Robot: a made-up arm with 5 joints. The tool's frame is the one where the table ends. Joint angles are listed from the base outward.
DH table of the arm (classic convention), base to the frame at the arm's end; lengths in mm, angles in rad. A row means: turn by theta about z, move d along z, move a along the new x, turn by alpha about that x. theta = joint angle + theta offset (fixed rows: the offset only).
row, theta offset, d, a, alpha
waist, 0, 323, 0, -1.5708
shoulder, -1.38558, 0, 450.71, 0
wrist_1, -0.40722, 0, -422.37, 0
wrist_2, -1.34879, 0, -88, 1.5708
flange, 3.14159, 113, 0, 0
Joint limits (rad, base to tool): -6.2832..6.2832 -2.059..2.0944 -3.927..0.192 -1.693..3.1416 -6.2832..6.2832
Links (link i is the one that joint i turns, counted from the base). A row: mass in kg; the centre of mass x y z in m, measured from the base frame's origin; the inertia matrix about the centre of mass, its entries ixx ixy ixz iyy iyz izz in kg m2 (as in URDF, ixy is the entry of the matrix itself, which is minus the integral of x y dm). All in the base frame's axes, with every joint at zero. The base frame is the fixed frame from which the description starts. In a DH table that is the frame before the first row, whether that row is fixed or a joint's. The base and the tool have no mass.
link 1: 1.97; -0.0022 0.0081 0.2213; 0.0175 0 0 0.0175 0 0.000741
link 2: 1.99; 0.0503 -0.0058 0.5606; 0.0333 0 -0.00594 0.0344 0 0.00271
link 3: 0.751; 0.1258 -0.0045 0.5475; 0.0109 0 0.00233 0.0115 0 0.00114
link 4: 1.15; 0.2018 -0.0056 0.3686; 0.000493 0 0 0.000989 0 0.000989
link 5: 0.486; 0.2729 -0.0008 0.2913; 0.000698 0 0 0.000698 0 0.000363
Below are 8 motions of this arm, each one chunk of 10 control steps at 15 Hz.
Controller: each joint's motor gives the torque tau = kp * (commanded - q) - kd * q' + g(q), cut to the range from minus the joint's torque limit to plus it. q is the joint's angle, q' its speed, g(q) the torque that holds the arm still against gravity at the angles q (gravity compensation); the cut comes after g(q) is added. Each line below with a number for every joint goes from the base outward.
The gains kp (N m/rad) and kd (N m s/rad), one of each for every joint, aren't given. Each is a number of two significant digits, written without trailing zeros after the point. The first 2 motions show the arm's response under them.
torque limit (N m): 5 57 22 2.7 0.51
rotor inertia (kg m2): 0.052 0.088 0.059 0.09 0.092
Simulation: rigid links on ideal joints. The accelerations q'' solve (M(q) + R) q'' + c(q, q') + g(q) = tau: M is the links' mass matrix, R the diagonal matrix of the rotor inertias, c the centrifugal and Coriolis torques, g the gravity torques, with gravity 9.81 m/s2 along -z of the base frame. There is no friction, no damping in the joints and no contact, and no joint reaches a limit. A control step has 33 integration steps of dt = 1/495 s. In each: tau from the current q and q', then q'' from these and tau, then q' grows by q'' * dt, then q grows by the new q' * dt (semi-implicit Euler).
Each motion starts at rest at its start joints. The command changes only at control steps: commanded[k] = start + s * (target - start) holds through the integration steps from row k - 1 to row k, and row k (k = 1, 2, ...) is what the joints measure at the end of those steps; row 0 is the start. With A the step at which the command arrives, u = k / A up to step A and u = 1 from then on. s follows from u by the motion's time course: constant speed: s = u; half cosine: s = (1 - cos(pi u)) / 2; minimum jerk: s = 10 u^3 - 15 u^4 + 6 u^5; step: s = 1 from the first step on.
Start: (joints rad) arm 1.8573 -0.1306 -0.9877 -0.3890 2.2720
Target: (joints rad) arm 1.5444 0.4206 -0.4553 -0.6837 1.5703
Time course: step
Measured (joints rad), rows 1 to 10:
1: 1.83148 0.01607 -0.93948 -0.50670 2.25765
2: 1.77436 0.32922 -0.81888 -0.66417 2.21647
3: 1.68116 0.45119 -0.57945 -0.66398 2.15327
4: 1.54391 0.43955 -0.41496 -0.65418 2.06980
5: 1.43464 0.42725 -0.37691 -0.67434 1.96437
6: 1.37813 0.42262 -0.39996 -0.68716 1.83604
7: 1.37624 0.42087 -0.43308 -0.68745 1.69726
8: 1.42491 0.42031 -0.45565 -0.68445 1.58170
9: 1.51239 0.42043 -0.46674 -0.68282 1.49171
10: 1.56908 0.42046 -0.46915 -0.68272 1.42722
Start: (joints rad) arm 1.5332 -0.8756 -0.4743 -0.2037 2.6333
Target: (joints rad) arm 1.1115 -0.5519 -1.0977 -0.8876 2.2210
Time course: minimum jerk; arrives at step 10
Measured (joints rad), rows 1 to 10:
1: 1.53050 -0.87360 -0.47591 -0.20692 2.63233
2: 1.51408 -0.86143 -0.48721 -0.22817 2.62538
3: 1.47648 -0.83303 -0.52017 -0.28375 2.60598
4: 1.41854 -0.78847 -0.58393 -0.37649 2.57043
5: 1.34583 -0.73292 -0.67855 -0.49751 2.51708
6: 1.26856 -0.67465 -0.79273 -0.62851 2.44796
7: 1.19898 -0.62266 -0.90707 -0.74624 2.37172
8: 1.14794 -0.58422 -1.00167 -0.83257 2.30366
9: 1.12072 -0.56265 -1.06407 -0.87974 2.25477
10: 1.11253 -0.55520 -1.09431 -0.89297 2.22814
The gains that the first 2 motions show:
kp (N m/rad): 190 660 62 39 18
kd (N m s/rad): 9.4 37 5.6 2.1 1.9
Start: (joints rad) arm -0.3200 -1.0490 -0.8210 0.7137 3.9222
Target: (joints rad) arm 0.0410 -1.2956 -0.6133 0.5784 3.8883
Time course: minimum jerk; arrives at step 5
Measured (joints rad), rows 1 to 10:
1: -0.30447 -1.05866 -0.81441 0.71020 3.92169
2: -0.24185 -1.10628 -0.78279 0.68969 3.91864
3: -0.12938 -1.18690 -0.73116 0.64486 3.91144
4: -0.01120 -1.25902 -0.68284 0.59447 3.90180
5: 0.03825 -1.28971 -0.65207 0.56732 3.89368
6: 0.04325 -1.29540 -0.63175 0.56791 3.88924
7: 0.04137 -1.29539 -0.61735 0.57686 3.88769
8: 0.04093 -1.29514 -0.60927 0.58119 3.88753
9: 0.04098 -1.29519 -0.60703 0.58083 3.88779
10: 0.04101 -1.29538 -0.60844 0.57929 3.88806

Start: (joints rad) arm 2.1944 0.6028 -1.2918 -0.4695 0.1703
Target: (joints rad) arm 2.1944 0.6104 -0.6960 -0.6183 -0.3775
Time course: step
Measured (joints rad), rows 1 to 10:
1: 2.19467 0.58850 -1.13899 -0.52289 0.15721
2: 2.19474 0.60733 -0.90765 -0.60775 0.11942
3: 2.19442 0.62037 -0.72483 -0.62643 0.05766
4: 2.19395 0.61914 -0.63826 -0.61841 -0.02810
5: 2.19385 0.61510 -0.62937 -0.61513 -0.13819
6: 2.19413 0.61219 -0.65494 -0.61680 -0.26083
7: 2.19449 0.61045 -0.68273 -0.61848 -0.36194
8: 2.19464 0.60970 -0.69937 -0.61893 -0.43880
9: 2.19460 0.60969 -0.70449 -0.61872 -0.49150
10: 2.19450 0.61000 -0.70287 -0.61842 -0.52013

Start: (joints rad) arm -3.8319 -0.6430 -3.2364 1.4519 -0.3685
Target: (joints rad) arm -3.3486 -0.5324 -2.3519 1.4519 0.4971
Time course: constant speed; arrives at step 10
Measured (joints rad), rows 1 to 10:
1: -3.81667 -0.64175 -3.21822 1.44726 -0.35649
2: -3.77305 -0.63524 -3.16950 1.44192 -0.32104
3: -3.70693 -0.62396 -3.09232 1.44115 -0.26178
4: -3.64056 -0.60981 -2.99641 1.44432 -0.17800
5: -3.58822 -0.59470 -2.89208 1.44854 -0.07344
6: -3.54619 -0.58023 -2.78754 1.45181 0.03601
7: -3.50191 -0.56725 -2.68804 1.45348 0.13925
8: -3.45418 -0.55578 -2.59519 1.45367 0.23410
9: -3.40665 -0.54528 -2.50763 1.45295 0.32252
10: -3.35959 -0.53509 -2.42276 1.45196 0.40754

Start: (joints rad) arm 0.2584 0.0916 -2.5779 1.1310 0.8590
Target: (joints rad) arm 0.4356 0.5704 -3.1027 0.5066 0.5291
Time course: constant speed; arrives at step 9
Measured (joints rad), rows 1 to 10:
1: 0.27133 0.12491 -2.62511 1.09188 0.84954
2: 0.29158 0.17388 -2.67729 1.01736 0.82577
3: 0.31190 0.22824 -2.72451 0.94067 0.79209
4: 0.33159 0.28380 -2.76955 0.87146 0.75444
5: 0.35121 0.33890 -2.81659 0.80518 0.71629
6: 0.37095 0.39299 -2.86807 0.73760 0.67871
7: 0.39076 0.44617 -2.92429 0.66820 0.64167
8: 0.41057 0.49881 -2.98394 0.59798 0.60493
9: 0.43032 0.55135 -3.04511 0.52779 0.56828
10: 0.44115 0.57077 -3.05955 0.49554 0.54190

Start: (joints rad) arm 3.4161 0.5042 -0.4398 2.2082 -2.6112
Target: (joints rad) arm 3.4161 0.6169 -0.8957 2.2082 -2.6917
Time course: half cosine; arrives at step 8
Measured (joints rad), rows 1 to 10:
1: 3.41608 0.50733 -0.44434 2.20883 -2.61205
2: 3.41605 0.51723 -0.46407 2.21034 -2.61564
3: 3.41602 0.53355 -0.50806 2.21157 -2.62335
4: 3.41603 0.55398 -0.57734 2.21145 -2.63510
5: 3.41606 0.57537 -0.66409 2.20985 -2.64947
6: 3.41611 0.59431 -0.75451 2.20746 -2.66431
7: 3.41616 0.60778 -0.83304 2.20520 -2.67731
8: 3.41620 0.61380 -0.88630 2.20369 -2.68642
9: 3.41620 0.61490 -0.91098 2.20375 -2.69106
10: 3.41616 0.61539 -0.91505 2.20534 -2.69255

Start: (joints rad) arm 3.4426 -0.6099 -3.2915 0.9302 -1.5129
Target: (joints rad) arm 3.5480 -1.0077 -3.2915 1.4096 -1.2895
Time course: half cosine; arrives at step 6
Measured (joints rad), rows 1 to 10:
1: 3.44556 -0.62514 -3.27679 0.94926 -1.50885
2: 3.45730 -0.67534 -3.24259 1.01542 -1.49298
3: 3.47923 -0.75926 -3.21421 1.13043 -1.46114
4: 3.50669 -0.85932 -3.21570 1.26223 -1.41377
5: 3.53336 -0.94982 -3.25463 1.36418 -1.36036
6: 3.55339 -1.00547 -3.32036 1.40732 -1.31789
7: 3.56287 -1.02467 -3.37403 1.40400 -1.29447
8: 3.56204 -1.02503 -3.38470 1.39393 -1.28623
9: 3.55506 -1.01827 -3.36093 1.39637 -1.28550
10: 3.54727 -1.01063 -3.32430 1.40568 -1.28705

